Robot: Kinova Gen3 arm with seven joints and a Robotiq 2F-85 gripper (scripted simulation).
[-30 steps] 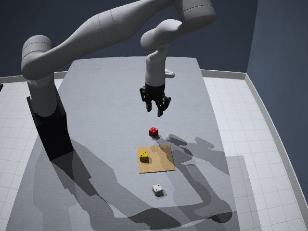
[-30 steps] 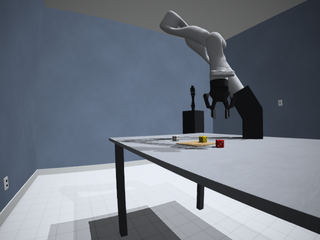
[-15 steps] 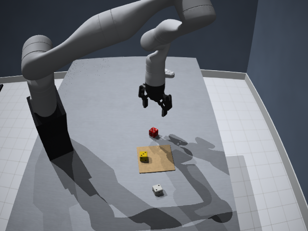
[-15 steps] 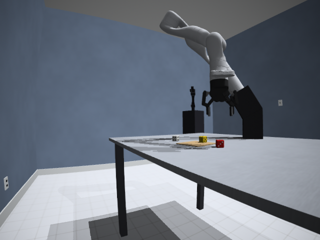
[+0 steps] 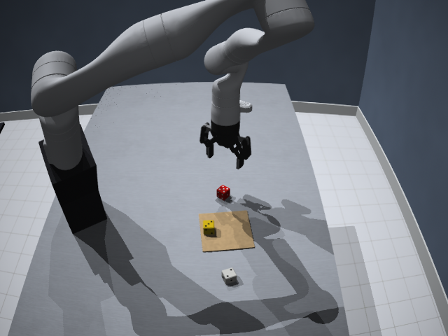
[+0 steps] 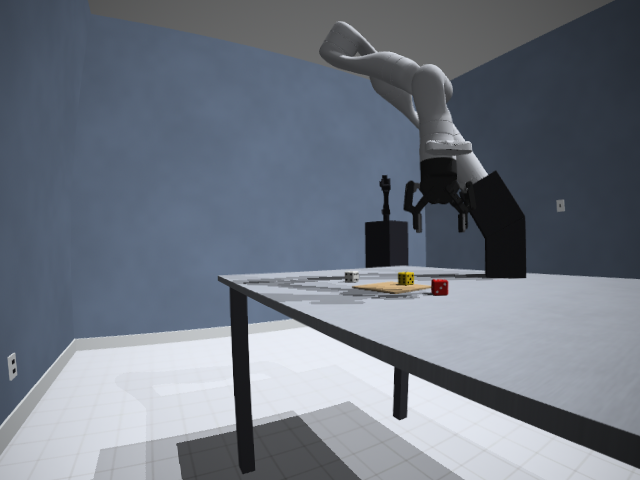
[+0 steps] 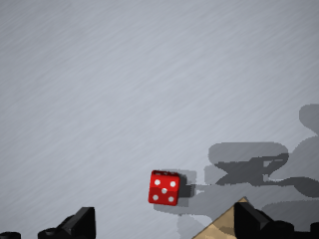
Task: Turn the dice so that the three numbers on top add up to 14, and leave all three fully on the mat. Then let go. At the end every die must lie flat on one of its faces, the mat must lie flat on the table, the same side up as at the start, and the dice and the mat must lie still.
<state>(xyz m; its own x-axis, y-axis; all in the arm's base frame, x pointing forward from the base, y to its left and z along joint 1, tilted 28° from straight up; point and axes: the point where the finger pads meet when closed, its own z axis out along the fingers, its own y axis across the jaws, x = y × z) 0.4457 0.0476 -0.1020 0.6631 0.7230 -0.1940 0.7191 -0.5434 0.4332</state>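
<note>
My gripper is now 120 mm above the red die and 10 mm to the left of it. The rest, counted from my hand: tan mat 140 mm to the right, 130 mm below, 30 mm behind; yellow die 140 mm to the right, 110 mm below, 70 mm behind; white die 310 mm to the right, 120 mm below, 50 mm behind.
</note>
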